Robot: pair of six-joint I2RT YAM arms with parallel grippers.
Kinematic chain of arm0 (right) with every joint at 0, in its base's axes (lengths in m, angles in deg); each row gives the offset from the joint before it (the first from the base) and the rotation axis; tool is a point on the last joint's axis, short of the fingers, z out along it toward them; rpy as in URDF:
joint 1: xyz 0 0 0.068 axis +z
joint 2: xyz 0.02 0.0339 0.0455 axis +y
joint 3: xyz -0.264 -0.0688 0 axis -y
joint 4: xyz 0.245 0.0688 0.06 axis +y
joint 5: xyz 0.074 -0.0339 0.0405 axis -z
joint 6: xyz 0.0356 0 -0.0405 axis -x
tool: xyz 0 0 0 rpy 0 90 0
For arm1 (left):
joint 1: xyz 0 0 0.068 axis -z
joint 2: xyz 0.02 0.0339 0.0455 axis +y
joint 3: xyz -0.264 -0.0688 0 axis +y
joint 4: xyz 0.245 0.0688 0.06 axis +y
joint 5: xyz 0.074 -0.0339 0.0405 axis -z
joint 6: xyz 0.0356 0 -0.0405 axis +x
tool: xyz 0 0 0 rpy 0 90 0
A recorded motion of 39 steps. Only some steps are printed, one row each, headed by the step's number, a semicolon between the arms.
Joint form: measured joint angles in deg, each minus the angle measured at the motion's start. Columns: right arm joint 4, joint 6, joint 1, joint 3, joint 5, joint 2; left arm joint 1, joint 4, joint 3, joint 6, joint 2, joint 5.
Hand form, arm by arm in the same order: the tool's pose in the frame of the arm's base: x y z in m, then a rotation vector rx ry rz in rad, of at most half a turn. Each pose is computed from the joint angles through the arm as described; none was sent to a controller.
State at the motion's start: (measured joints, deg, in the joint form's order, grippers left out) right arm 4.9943 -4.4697 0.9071 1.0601 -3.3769 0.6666; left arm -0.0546 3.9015 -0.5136 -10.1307 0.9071 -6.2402
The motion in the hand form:
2: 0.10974 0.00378 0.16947 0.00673 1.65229 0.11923; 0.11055 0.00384 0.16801 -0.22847 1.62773 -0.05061
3: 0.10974 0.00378 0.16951 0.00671 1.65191 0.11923; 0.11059 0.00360 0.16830 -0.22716 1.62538 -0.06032
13: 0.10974 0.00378 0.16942 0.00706 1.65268 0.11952; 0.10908 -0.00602 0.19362 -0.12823 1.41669 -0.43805
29: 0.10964 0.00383 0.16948 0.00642 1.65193 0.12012; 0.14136 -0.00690 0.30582 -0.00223 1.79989 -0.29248
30: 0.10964 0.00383 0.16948 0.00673 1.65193 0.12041; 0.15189 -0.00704 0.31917 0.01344 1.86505 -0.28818
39: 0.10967 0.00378 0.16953 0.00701 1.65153 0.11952; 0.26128 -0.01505 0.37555 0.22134 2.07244 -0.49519
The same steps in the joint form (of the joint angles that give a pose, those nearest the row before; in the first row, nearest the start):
2: 0.00 0.02 -0.02 0.00 0.02 0.00; 0.00 -0.11 0.00 -0.20 0.00 0.22
3: -0.02 0.02 -0.02 0.00 0.02 0.00; 0.00 -0.26 0.00 -0.48 0.00 0.61
13: 0.02 0.00 -0.02 0.00 0.02 0.00; 0.00 -13.80 0.07 -11.85 -0.02 16.16
29: 0.07 0.00 0.00 0.00 0.00 -0.09; 0.00 13.18 -35.39 0.94 30.75 17.64
30: 0.07 -0.02 0.00 0.00 0.00 -0.09; -0.06 17.33 -40.70 2.19 35.74 18.16
39: 0.02 0.00 -0.02 0.00 0.02 -0.07; -0.02 28.74 -70.99 7.61 68.52 31.87

